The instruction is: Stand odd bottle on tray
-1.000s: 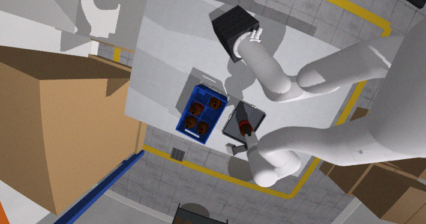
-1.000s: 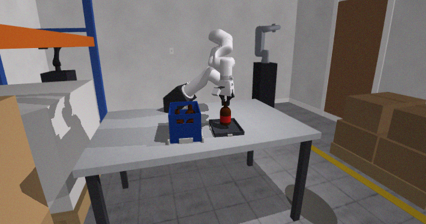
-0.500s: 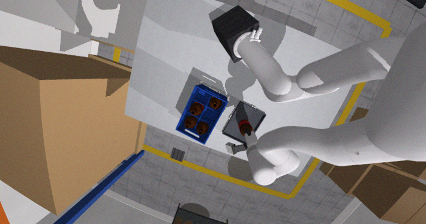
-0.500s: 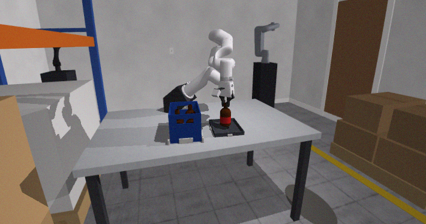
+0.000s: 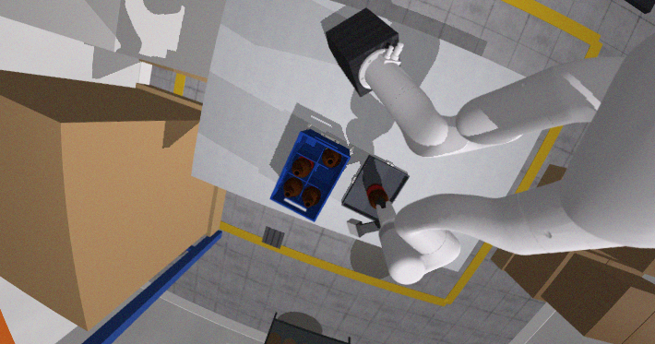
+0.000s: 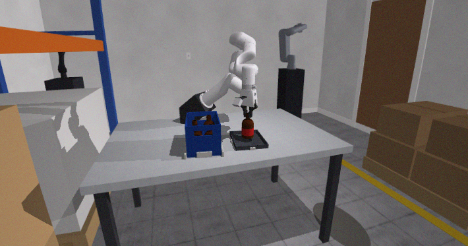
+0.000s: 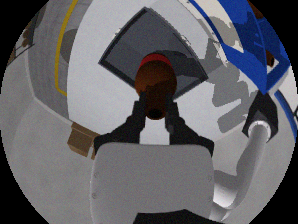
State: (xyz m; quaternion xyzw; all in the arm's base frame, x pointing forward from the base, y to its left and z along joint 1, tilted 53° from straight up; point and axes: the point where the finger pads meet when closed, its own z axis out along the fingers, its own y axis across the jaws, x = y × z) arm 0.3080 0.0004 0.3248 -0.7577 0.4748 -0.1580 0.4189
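Right now my hand is 70 mm above the glass bottle. The rest, counted from my hand: blue crate: 270 mm to the right, 90 mm below, 10 mm ahead; dark tray: 160 mm below.
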